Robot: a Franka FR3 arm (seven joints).
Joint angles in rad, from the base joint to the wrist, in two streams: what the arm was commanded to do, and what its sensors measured. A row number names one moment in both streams.
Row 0, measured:
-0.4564 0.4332 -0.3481 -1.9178 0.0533 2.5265 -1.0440
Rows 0 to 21, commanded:
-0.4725 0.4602 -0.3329 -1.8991 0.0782 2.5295 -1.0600
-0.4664 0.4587 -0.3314 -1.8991 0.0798 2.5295 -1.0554
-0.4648 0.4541 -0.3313 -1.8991 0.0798 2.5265 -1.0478
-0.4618 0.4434 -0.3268 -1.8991 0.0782 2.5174 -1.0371
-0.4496 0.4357 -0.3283 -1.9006 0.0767 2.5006 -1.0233
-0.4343 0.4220 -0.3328 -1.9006 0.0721 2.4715 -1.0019
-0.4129 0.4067 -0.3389 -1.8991 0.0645 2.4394 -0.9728
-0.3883 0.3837 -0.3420 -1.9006 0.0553 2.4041 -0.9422
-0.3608 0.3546 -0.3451 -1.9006 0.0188 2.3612 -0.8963
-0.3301 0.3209 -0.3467 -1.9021 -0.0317 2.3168 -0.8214
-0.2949 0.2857 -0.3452 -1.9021 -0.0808 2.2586 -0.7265
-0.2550 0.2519 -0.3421 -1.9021 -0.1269 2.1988 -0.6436
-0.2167 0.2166 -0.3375 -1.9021 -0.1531 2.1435 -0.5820
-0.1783 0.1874 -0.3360 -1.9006 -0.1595 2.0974 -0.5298
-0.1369 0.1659 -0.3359 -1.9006 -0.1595 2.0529 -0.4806
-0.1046 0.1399 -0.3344 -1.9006 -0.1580 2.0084 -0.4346
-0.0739 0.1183 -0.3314 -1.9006 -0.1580 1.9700 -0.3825
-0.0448 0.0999 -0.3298 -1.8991 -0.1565 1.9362 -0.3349
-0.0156 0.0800 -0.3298 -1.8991 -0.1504 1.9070 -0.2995
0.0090 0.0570 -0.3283 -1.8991 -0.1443 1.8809 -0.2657
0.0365 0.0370 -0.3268 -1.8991 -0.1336 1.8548 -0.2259
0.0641 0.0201 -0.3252 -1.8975 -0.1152 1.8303 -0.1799
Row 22, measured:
-0.0033 0.0915 -0.3231 -1.8772 -0.1373 1.9011 -0.2937
